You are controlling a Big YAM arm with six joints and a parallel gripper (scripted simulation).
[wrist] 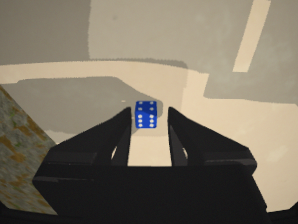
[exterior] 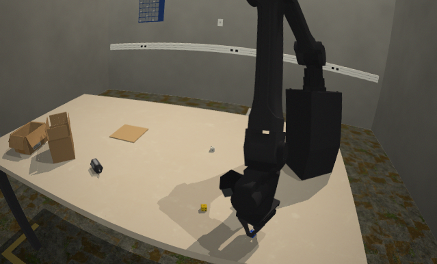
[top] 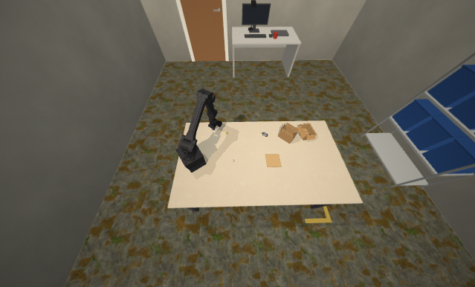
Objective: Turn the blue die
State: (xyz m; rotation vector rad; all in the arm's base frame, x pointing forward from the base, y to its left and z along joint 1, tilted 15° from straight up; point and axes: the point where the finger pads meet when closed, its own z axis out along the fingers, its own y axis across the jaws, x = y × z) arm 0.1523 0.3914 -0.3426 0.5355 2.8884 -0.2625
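The blue die is 1 cm below my hand. Round my hand: mat: 63 cm ahead, 38 cm to the right, 1 cm below; then yellow die: 15 cm ahead, 6 cm to the right, 1 cm below; then white die: 39 cm to the right, 24 cm ahead, 1 cm below.
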